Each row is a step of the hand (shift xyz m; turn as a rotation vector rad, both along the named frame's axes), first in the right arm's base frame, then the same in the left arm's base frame.
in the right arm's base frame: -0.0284 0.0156 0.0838 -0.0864 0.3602 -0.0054
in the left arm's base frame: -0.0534 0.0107 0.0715 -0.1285 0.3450 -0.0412
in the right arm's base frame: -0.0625 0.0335 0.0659 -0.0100 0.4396 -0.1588
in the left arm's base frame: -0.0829 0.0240 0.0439 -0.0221 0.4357 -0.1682
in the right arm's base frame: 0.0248 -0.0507 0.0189 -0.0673 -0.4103 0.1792
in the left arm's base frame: 0.0248 -0.0470 0.0268 -0.0610 -0.4174 0.1644
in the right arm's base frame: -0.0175 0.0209 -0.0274 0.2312 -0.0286 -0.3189
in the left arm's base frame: -0.0114 0.0186 -0.0319 0.3157 0.0065 -0.2372
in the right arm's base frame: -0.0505 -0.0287 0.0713 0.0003 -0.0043 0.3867
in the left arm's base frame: -0.0648 -0.0361 0.0544 -0.1118 -0.0081 0.3701
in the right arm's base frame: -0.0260 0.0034 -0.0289 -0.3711 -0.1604 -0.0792
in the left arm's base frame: -0.0167 0.0001 -0.0353 -0.3070 -0.2089 -0.1784
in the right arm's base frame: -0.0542 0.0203 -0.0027 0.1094 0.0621 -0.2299
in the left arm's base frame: -0.0533 0.0127 -0.0189 0.1623 0.0788 -0.1901
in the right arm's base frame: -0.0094 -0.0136 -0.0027 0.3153 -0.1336 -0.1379
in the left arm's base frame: -0.0063 -0.0147 -0.0049 0.3567 -0.0878 -0.0365
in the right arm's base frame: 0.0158 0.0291 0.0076 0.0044 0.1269 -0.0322
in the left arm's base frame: 0.0089 0.0309 0.0110 -0.0034 0.1266 -0.0334
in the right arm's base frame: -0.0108 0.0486 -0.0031 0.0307 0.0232 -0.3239
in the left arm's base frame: -0.0158 0.0467 -0.0076 0.1203 0.0304 -0.3016
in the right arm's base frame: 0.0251 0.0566 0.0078 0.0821 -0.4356 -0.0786
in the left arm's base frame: 0.0139 0.0594 0.0130 0.1590 -0.4194 -0.0381
